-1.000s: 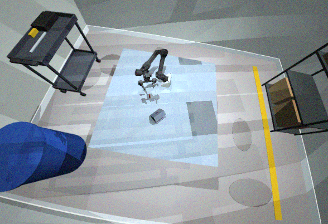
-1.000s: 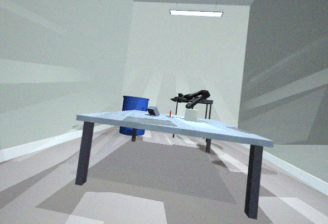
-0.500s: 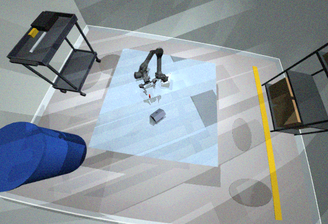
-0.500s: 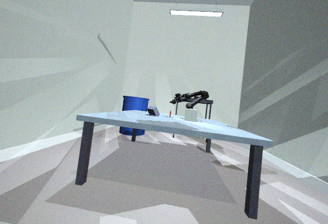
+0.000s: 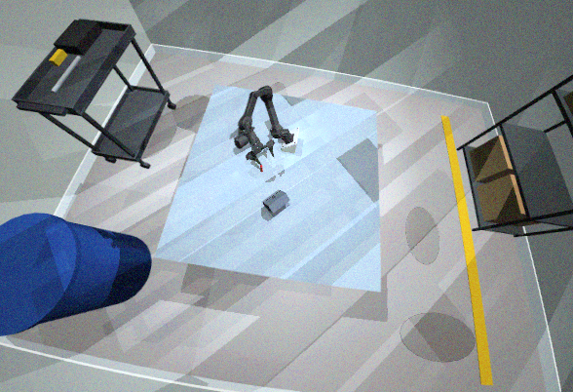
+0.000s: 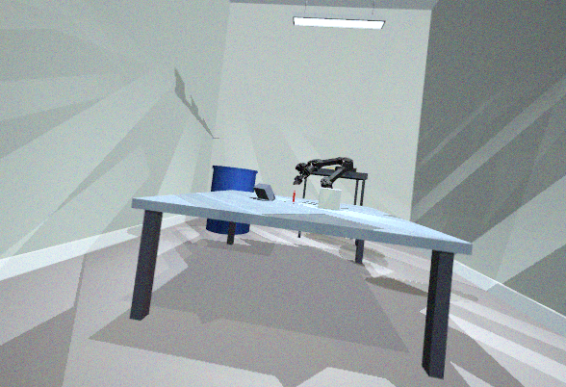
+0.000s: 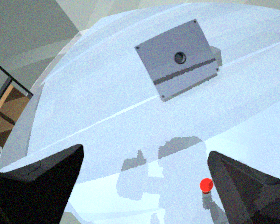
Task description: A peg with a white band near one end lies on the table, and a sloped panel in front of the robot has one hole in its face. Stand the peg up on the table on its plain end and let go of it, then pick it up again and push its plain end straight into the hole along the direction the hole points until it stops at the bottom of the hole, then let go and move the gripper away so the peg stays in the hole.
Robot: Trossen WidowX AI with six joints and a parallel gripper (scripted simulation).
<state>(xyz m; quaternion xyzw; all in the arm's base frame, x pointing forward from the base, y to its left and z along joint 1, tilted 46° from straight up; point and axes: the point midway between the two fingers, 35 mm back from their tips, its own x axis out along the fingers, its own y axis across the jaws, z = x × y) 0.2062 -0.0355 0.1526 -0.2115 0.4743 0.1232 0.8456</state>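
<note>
My gripper tip is 90 mm above the peg and 40 mm to the left of it. Round my gripper tip: sloped panel 200 mm ahead, 100 mm below, 80 mm to the left.
</note>
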